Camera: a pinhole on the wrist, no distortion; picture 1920 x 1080 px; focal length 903.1 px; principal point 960.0 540.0 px. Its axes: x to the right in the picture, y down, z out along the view. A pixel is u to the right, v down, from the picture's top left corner.
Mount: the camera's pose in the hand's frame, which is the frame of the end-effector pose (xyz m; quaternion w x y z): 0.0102 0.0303 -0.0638 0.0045 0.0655 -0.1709 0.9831
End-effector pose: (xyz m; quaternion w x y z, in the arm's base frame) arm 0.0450 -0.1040 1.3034 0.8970 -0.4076 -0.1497 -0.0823
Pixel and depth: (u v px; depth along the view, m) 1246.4 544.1 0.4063
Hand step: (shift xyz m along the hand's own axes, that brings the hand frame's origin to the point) -0.0659 -0.1099 0.3315
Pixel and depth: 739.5 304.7 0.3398
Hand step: 0.1385 0.0004 0.2721
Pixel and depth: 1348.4 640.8 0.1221
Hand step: -0.0267 -0.0243 0.0524
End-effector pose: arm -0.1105 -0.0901 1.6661 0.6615 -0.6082 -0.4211 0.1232
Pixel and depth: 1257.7 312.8 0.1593
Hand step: -0.0203 0.0137 0.1051
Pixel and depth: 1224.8 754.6 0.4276
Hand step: -0.0629 -0.2110 0.3174
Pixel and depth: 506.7 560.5 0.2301
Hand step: 0.1538 -0.0505 0.1341
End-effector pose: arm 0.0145 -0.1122 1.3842 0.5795 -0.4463 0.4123 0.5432
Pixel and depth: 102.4 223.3 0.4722
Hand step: 0.5200 0.0333 0.3739
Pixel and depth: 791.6 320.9 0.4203
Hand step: 0.1446 -0.0141 0.3523
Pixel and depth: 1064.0 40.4 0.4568
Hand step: 0.0241 0.1138 0.4540
